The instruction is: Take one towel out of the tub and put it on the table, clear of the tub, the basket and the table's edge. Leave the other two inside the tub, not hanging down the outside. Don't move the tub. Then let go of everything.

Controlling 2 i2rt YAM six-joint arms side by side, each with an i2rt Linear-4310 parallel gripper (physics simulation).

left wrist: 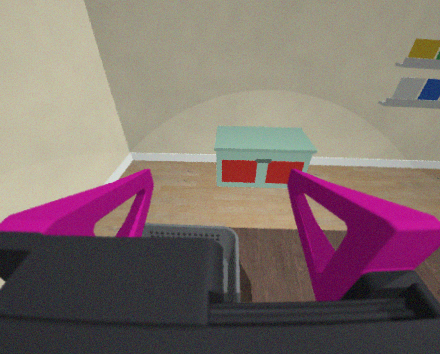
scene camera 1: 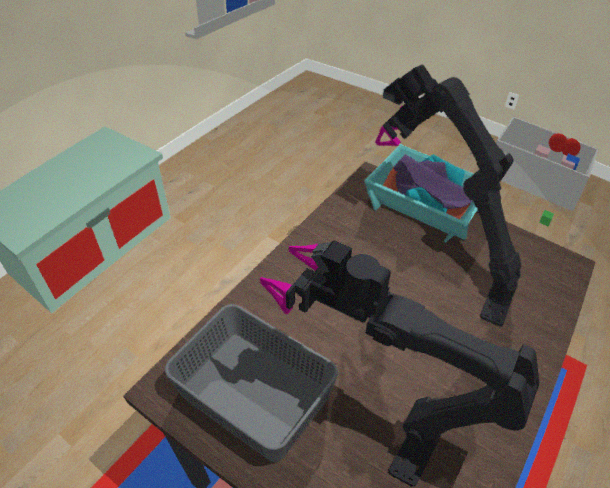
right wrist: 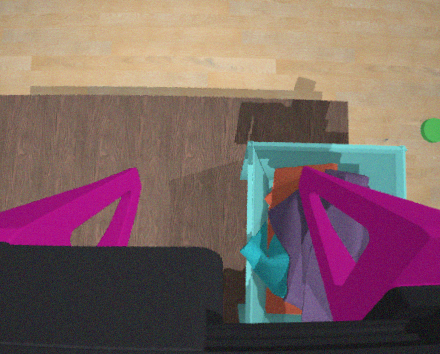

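Observation:
A turquoise tub (scene camera 1: 414, 209) (right wrist: 325, 146) stands on the brown table (scene camera 1: 325, 228) (right wrist: 190, 125). In it lie a purple towel (scene camera 1: 432, 180) (right wrist: 295, 240) on top, an orange towel (scene camera 1: 390, 179) (right wrist: 287, 184) and a teal towel (scene camera 1: 426, 197) (right wrist: 274, 265). In the right wrist view a teal corner reaches the tub's rim. My right gripper (scene camera 1: 388, 144) (right wrist: 219, 176) is open and empty, high above the tub's level; in its wrist view one finger overlaps the towels and the other the table. My left gripper (scene camera 1: 275, 263) (left wrist: 220, 176) is open and empty, in the air near the grey basket.
The grey basket (scene camera 1: 274, 442) (left wrist: 232, 265) stands at the table's near left end. The tub is close to the table's far edge. My left arm spans the table's middle. A green cabinet (scene camera 1: 81, 188) (left wrist: 262, 140) and a grey bin (scene camera 1: 541, 178) stand on the floor.

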